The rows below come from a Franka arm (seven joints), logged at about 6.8 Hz.
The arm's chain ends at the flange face. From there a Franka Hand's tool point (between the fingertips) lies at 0.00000 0.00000 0.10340 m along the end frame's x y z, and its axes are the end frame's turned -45 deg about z.
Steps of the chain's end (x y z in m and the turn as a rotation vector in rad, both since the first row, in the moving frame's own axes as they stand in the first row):
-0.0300 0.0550 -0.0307 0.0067 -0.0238 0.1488
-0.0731 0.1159 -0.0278 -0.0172 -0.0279 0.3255
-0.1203 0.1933 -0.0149 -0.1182 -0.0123 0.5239
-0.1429 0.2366 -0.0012 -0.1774 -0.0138 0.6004
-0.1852 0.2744 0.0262 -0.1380 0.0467 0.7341
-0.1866 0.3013 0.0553 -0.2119 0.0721 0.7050
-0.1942 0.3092 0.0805 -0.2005 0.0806 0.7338
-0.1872 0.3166 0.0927 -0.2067 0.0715 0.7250
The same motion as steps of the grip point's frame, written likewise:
-0.0612 0.0154 -0.0307 0.0216 -0.0121 0.1488
-0.1368 0.0290 -0.0279 0.0076 -0.0319 0.3255
-0.2328 0.0566 -0.0156 -0.0749 -0.0923 0.5239
-0.2849 0.0734 -0.0028 -0.1157 -0.1352 0.6004
-0.3358 0.0730 0.0252 -0.1306 -0.0646 0.7341
-0.3613 0.0966 0.0528 -0.2008 -0.0989 0.7050
-0.3711 0.0969 0.0782 -0.1988 -0.0848 0.7338
-0.3722 0.1065 0.0903 -0.1967 -0.0956 0.7250

